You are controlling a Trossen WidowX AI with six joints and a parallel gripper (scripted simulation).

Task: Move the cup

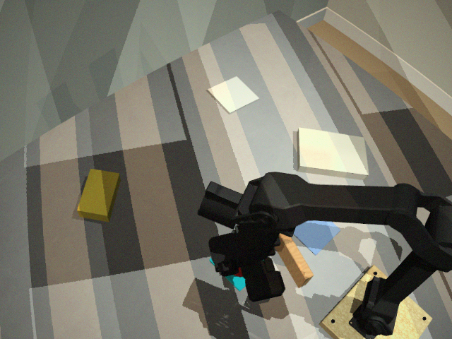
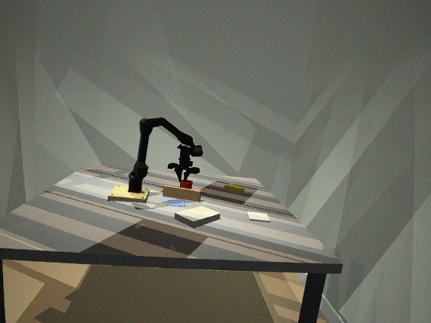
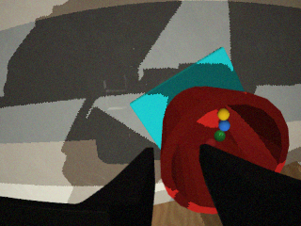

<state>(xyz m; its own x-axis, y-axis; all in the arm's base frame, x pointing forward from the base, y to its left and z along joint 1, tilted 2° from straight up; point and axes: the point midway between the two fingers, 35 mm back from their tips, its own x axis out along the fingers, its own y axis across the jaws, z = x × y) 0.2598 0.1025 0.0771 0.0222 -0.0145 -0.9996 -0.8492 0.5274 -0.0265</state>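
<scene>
Now: the red cup 20 mm ahead of my gripper tip, 20 mm to the right of it and 20 mm below it. The rest, counted from my gripper tip: yellow block (340 mm ahead, 110 mm to the left, 50 mm below); teal pad (30 mm ahead, 20 mm to the right, 70 mm below); wooden bar (110 mm to the right, 40 mm below).
</scene>
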